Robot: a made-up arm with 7 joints. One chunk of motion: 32 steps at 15 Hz.
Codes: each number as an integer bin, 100 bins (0 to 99) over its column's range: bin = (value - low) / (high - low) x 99, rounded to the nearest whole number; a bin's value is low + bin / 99 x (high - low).
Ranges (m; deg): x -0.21..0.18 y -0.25..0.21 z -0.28..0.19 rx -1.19..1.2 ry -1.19..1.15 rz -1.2..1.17
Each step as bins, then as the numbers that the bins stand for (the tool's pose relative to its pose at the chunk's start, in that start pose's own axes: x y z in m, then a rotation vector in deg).
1 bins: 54 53 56 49 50 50
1 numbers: 0.0027 -0.0037 -0.0141 -0.01 -0.01 0.00
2 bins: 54 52 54 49 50 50
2 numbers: 0.0027 -0.0084 -0.0236 -0.01 -0.01 0.00
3 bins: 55 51 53 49 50 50
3 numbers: 0.0067 -0.0130 -0.0284 -0.01 -0.01 0.00
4 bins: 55 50 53 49 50 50
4 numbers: 0.0067 -0.0177 -0.0284 -0.01 -0.01 0.00
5 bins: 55 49 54 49 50 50
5 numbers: 0.0067 -0.0223 -0.0236 -0.01 -0.01 0.00
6 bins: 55 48 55 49 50 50
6 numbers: 0.0067 -0.0270 -0.0189 -0.01 -0.01 0.00
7 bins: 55 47 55 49 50 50
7 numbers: 0.0067 -0.0316 -0.0189 -0.01 -0.01 0.00
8 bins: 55 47 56 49 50 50
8 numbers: 0.0067 -0.0316 -0.0141 -0.01 -0.01 0.00
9 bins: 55 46 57 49 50 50
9 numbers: 0.0067 -0.0363 -0.0094 -0.01 -0.01 0.00
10 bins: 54 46 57 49 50 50
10 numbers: 0.0027 -0.0363 -0.0094 -0.01 -0.01 0.00
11 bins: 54 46 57 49 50 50
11 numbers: 0.0027 -0.0363 -0.0094 -0.01 -0.01 0.00
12 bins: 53 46 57 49 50 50
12 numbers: -0.0012 -0.0363 -0.0094 -0.01 -0.01 0.00
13 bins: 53 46 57 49 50 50
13 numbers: -0.0012 -0.0363 -0.0094 -0.01 -0.01 0.00
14 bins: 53 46 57 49 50 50
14 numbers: -0.0012 -0.0363 -0.0094 -0.01 -0.01 0.00
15 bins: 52 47 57 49 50 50
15 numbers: -0.0052 -0.0316 -0.0094 -0.01 -0.01 0.00
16 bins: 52 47 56 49 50 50
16 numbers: -0.0052 -0.0316 -0.0141 -0.01 -0.01 0.00
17 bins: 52 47 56 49 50 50
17 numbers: -0.0052 -0.0316 -0.0141 -0.01 -0.01 0.00
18 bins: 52 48 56 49 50 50
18 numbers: -0.0052 -0.0270 -0.0141 -0.01 -0.01 0.00
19 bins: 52 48 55 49 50 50
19 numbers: -0.0052 -0.0270 -0.0189 -0.01 -0.01 0.00
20 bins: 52 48 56 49 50 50
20 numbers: -0.0052 -0.0270 -0.0141 -0.01 -0.01 0.00
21 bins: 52 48 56 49 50 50
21 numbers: -0.0052 -0.0270 -0.0141 -0.01 -0.01 0.00
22 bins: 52 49 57 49 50 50
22 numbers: -0.0052 -0.0223 -0.0094 -0.01 -0.01 0.00
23 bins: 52 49 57 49 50 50
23 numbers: -0.0052 -0.0223 -0.0094 -0.01 -0.01 0.00
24 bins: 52 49 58 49 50 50
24 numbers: -0.0052 -0.0223 -0.0046 -0.01 -0.01 0.00
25 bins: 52 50 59 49 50 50
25 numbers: -0.0052 -0.0177 0.0001 -0.01 -0.01 0.00
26 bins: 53 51 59 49 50 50
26 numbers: -0.0012 -0.0130 0.0001 -0.01 -0.01 0.00
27 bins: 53 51 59 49 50 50
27 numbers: -0.0012 -0.0130 0.0001 -0.01 -0.01 0.00
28 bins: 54 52 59 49 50 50
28 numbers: 0.0027 -0.0084 0.0001 -0.01 -0.01 0.00
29 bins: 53 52 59 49 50 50
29 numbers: -0.0012 -0.0084 0.0001 -0.01 -0.01 0.00
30 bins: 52 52 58 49 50 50
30 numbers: -0.0052 -0.0084 -0.0046 -0.01 -0.01 0.00
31 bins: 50 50 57 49 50 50
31 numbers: -0.0130 -0.0177 -0.0094 -0.01 -0.01 0.00
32 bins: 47 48 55 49 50 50
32 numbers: -0.0248 -0.0270 -0.0189 -0.01 -0.01 0.00
